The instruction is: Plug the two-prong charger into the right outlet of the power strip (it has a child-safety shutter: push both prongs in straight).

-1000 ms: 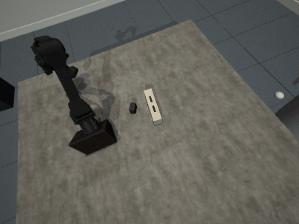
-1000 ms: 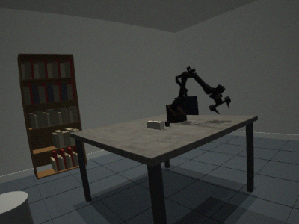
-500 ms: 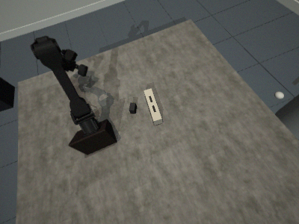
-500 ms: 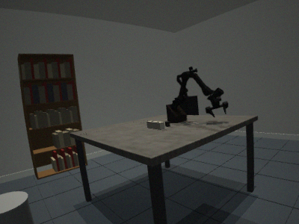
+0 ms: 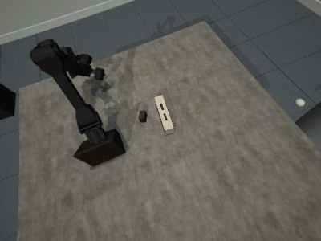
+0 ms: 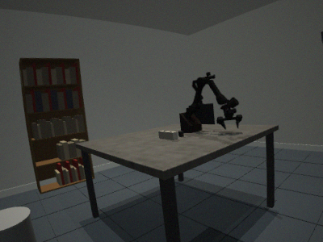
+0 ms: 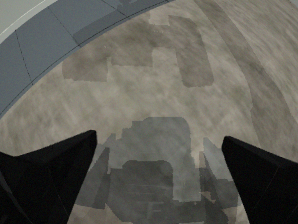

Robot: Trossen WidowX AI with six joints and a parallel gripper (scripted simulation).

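Now: gripper tip 360 mm to the left of the two-prong charger, 180 mm short of it and 30 mm above it.
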